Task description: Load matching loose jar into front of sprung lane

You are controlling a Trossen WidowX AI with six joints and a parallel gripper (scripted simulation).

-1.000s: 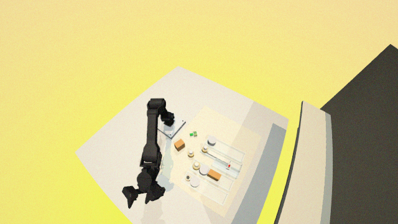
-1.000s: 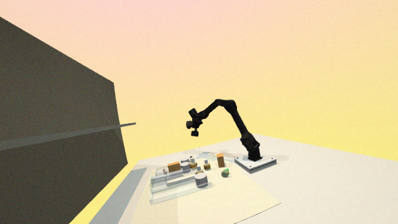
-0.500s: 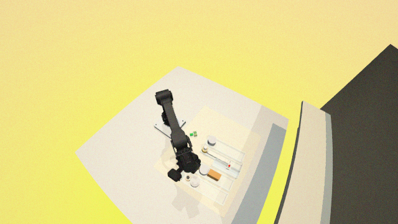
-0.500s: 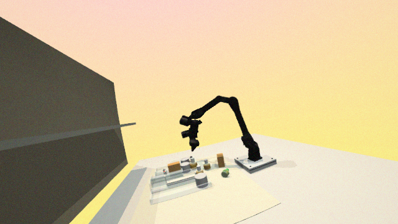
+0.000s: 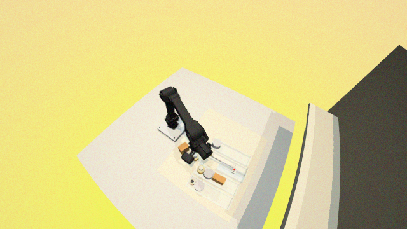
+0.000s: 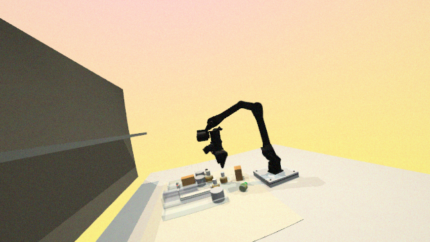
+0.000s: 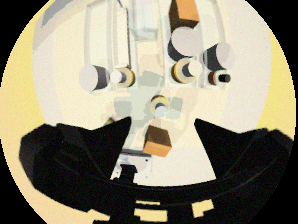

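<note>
Right now the brown box is 10 cm behind my gripper tip, 7 cm below it and 2 cm to the left of it. Round my gripper tip: red mark: 25 cm ahead, 4 cm below, 2 cm to the left; clear sprung lane: 22 cm ahead, 9 cm below, 3 cm to the left.
</note>
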